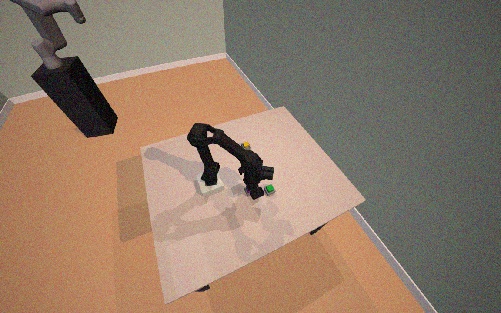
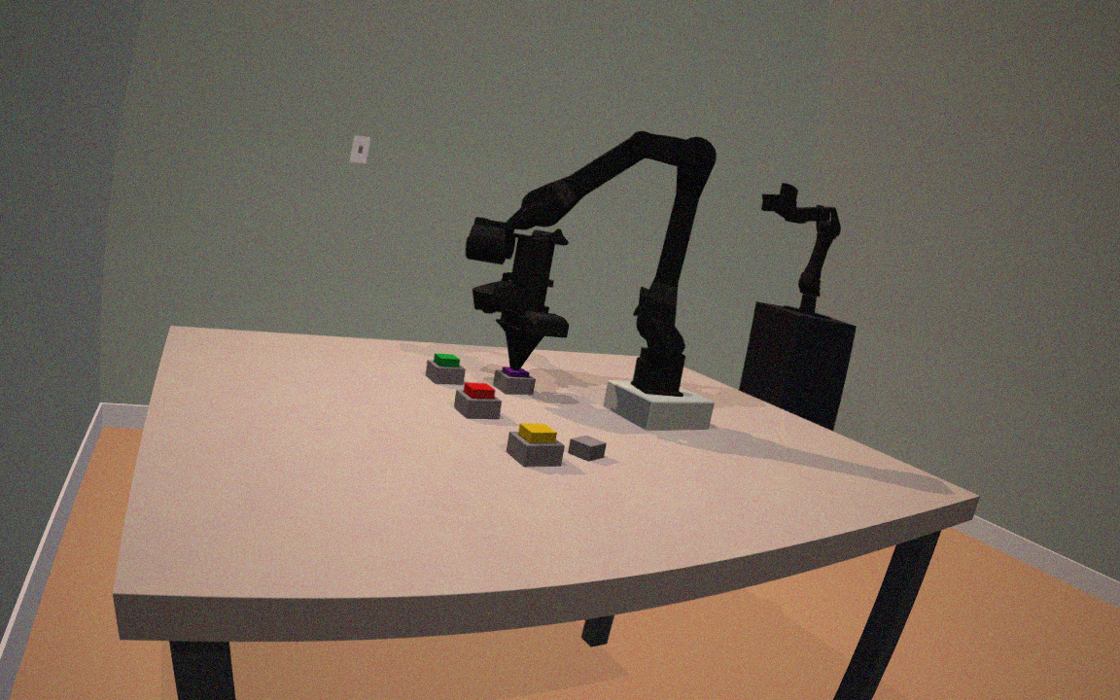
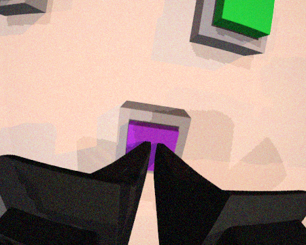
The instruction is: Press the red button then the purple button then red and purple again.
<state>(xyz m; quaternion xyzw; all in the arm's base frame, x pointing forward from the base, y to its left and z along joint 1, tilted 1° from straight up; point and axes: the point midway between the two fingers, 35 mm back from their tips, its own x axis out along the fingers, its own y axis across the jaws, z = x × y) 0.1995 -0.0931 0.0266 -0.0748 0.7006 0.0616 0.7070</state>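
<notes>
My gripper tip is 1 cm above the purple button. Also, from my gripper tip: small grey block 2 cm behind, 29 cm to the left, 2 cm below; green button 10 cm ahead, 2 cm to the right; red button 8 cm ahead, 15 cm to the left.
</notes>
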